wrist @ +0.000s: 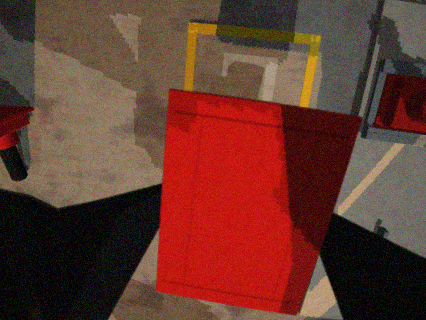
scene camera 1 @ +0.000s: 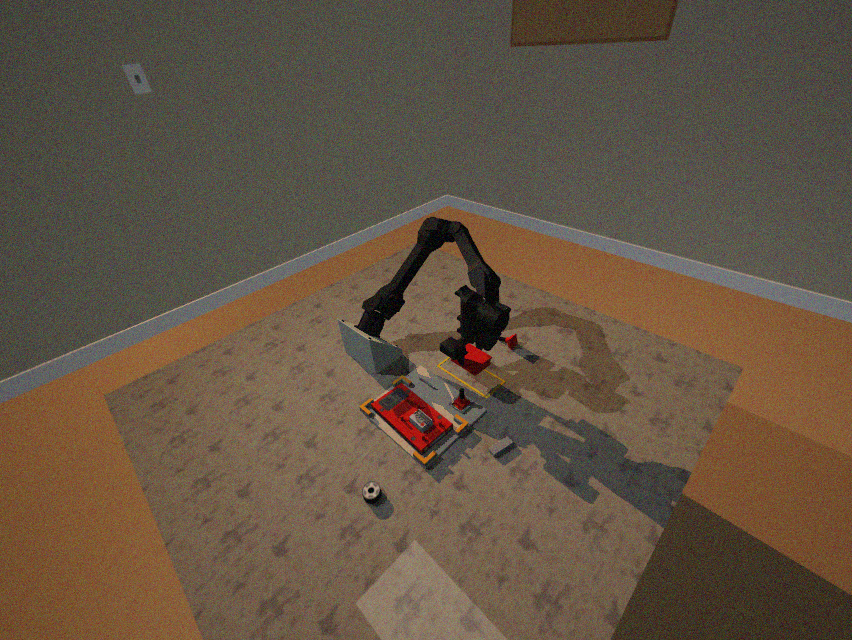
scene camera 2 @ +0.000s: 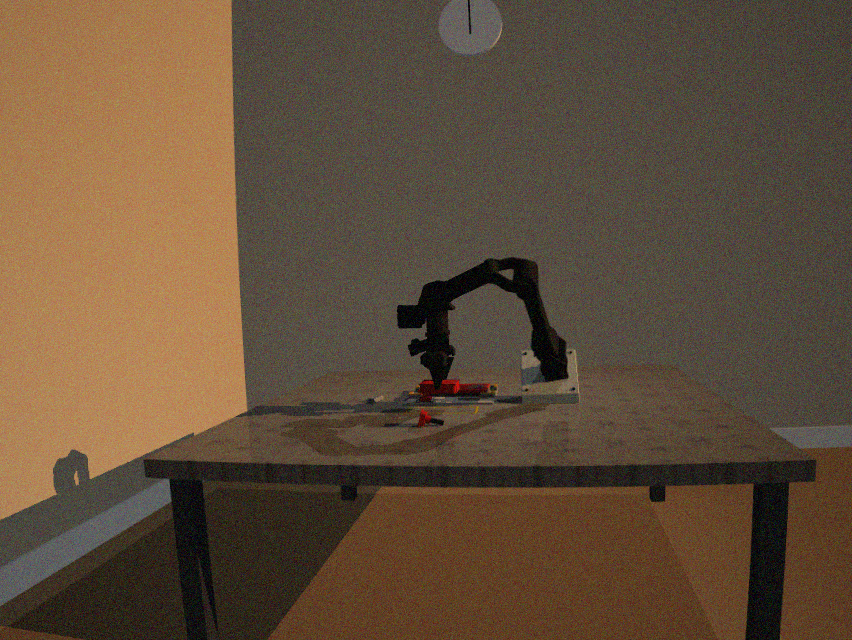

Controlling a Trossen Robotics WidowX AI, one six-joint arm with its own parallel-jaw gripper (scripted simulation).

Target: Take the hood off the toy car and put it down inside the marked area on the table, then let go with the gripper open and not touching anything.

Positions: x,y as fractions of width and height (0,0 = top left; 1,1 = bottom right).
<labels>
My gripper shows in the wrist view (0.57,0.64), in scene camera 1 (0.55,0.56) and in scene camera 2 (0.52,0.61).
</labels>
